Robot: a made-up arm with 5 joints.
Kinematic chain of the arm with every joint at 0, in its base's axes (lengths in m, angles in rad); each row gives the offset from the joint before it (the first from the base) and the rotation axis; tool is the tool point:
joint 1: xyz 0 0 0.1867 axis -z
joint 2: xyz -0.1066 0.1 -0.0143 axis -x
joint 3: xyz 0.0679 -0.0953 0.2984 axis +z
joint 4: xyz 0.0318 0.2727 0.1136 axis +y
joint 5: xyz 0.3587 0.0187 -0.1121 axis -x
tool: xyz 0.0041 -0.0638 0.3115
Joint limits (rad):
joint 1: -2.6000..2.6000
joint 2: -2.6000..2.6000
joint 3: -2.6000..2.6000
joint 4: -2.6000..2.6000
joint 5: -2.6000..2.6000
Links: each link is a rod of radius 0.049 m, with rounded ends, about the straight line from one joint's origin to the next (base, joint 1, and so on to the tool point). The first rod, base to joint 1, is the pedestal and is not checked.
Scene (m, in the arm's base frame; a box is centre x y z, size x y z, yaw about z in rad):
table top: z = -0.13
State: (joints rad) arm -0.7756 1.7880 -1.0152 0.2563 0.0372
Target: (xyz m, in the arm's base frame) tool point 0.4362 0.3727 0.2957
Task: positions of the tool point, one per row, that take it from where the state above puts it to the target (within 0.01 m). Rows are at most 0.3 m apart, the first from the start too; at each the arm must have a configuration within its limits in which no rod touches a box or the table.
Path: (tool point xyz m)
1: 0.0855 0.7104 0.3857
2: 0.3063 0.5691 0.3524
3: 0.4362 0.3727 0.2957

